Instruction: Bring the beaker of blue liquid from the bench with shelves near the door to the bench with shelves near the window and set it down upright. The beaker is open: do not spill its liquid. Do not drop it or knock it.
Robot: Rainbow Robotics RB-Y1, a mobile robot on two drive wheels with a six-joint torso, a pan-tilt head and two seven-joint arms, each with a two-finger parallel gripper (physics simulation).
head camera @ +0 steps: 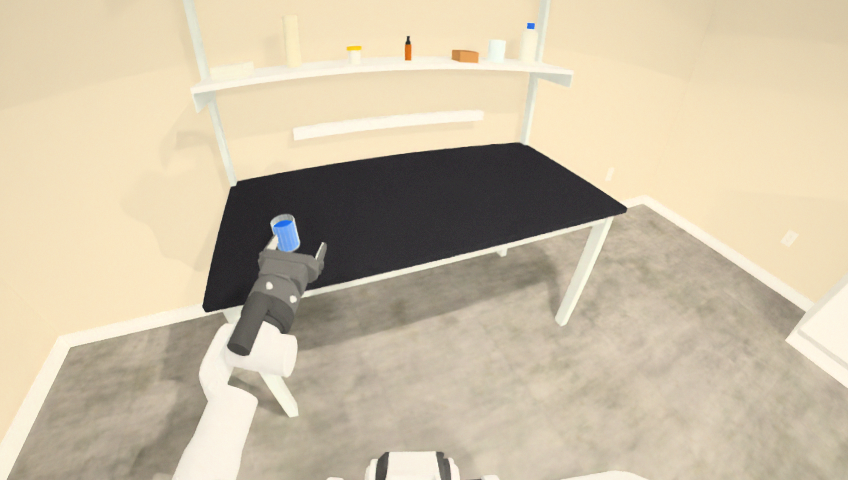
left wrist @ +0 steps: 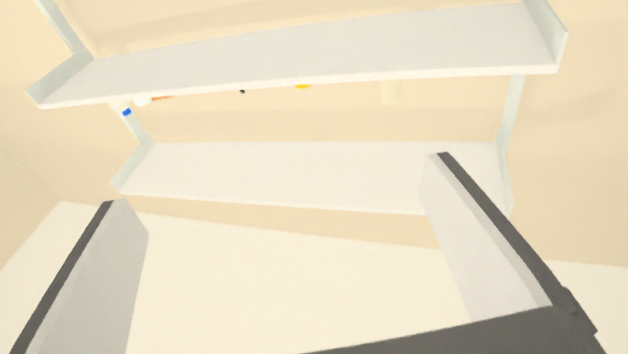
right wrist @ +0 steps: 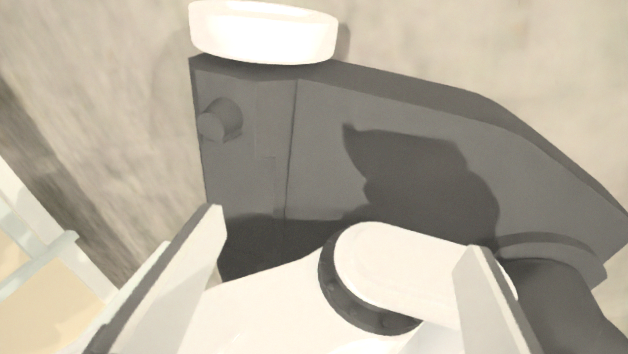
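Scene:
My left gripper is visible in the head camera view (299, 241) and again in the left wrist view (279, 196), while in the right wrist view it is out of frame. As for my right gripper, I see it in the right wrist view (340, 240). In the head camera view my right gripper is out of frame, and in the left wrist view it is out of frame too.

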